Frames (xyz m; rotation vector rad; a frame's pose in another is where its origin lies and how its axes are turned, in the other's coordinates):
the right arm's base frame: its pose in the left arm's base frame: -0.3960 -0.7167 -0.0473 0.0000 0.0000 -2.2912
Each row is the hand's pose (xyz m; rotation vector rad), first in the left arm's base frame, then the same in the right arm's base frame.
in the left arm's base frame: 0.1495 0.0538 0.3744 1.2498 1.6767 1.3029
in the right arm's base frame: -0.9389 -0.0983 0.4217 1.0194 -1.8438 -1.3384
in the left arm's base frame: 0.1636 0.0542 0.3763 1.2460 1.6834 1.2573
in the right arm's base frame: -0.9485 -0.0880 0.4236 1.0413 -1.8685 -1.3578
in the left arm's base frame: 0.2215 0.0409 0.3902 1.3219 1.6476 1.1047
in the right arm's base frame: -0.9767 -0.0357 0.4375 1.0195 -2.0098 -1.4086
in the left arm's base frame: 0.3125 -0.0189 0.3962 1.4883 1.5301 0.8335
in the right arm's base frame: -0.9918 0.0721 0.4435 0.9000 -2.2929 -1.4871
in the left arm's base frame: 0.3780 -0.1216 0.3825 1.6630 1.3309 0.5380
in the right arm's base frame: -0.9578 0.1891 0.4298 0.6657 -2.6101 -1.5737
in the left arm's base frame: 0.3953 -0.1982 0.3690 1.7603 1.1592 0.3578
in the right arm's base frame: -0.9117 0.2526 0.4163 -0.4083 2.5766 1.5054
